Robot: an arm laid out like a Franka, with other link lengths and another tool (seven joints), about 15 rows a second.
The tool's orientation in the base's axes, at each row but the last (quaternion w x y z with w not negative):
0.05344 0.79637 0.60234 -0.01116
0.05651 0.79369 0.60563 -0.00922
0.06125 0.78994 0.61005 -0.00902
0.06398 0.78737 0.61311 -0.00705
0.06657 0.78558 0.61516 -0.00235
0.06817 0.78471 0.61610 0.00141
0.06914 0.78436 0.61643 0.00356
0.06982 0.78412 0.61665 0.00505
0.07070 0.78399 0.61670 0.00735
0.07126 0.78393 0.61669 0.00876
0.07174 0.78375 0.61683 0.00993
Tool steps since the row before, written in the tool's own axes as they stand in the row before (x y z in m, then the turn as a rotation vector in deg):
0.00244 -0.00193 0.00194 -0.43 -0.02 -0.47
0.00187 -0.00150 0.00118 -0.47 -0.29 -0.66
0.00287 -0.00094 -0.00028 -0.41 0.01 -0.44
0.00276 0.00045 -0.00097 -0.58 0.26 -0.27
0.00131 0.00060 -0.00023 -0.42 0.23 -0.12
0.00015 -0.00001 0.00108 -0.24 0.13 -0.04
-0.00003 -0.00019 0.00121 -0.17 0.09 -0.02
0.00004 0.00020 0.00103 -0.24 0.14 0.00
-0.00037 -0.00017 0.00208 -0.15 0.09 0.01
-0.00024 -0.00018 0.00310 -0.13 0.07 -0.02
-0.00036 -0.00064 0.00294 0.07 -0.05 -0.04
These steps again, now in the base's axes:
-0.00109 0.00267 -0.00227 -0.16 -0.36 0.50
-0.00088 0.00207 -0.00145 -0.44 -0.31 0.67
-0.00019 0.00303 -0.00006 -0.12 -0.35 0.47
0.00105 0.00266 0.00076 0.09 -0.59 0.34
0.00088 0.00115 0.00018 0.11 -0.45 0.18
0.00012 0.00003 -0.00108 0.06 -0.26 0.07
-0.00008 -0.00011 -0.00122 0.04 -0.18 0.04
0.00030 -0.00011 -0.00100 0.08 -0.26 0.03
-0.00005 -0.00053 -0.00205 0.05 -0.17 0.01
0.00008 -0.00050 -0.00307 0.03 -0.14 0.04
-0.00040 -0.00050 -0.00296 -0.04 0.08 0.03

